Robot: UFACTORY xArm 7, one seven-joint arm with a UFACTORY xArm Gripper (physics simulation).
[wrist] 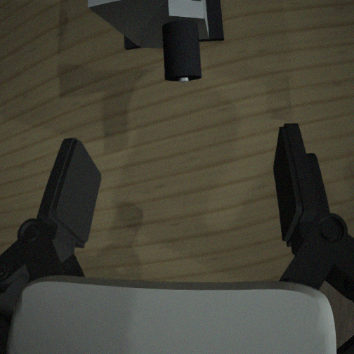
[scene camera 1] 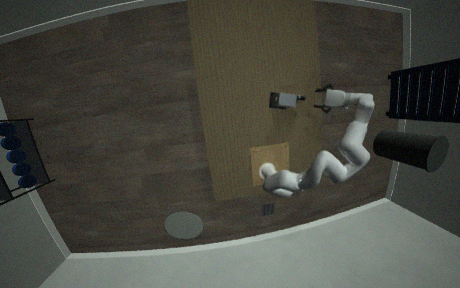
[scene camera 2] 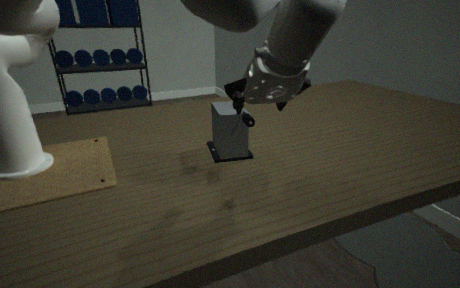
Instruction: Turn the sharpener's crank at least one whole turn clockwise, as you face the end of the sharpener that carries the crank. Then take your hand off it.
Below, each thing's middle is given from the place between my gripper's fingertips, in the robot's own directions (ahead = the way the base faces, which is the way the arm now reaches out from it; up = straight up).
Now: hand 60 mm to the right of the black crank handle (wrist: 180, 39) and 50 mm above it. Round my hand: sharpener (scene camera 2: 223, 148): 10 mm behind, 130 mm to the left, 100 mm below.
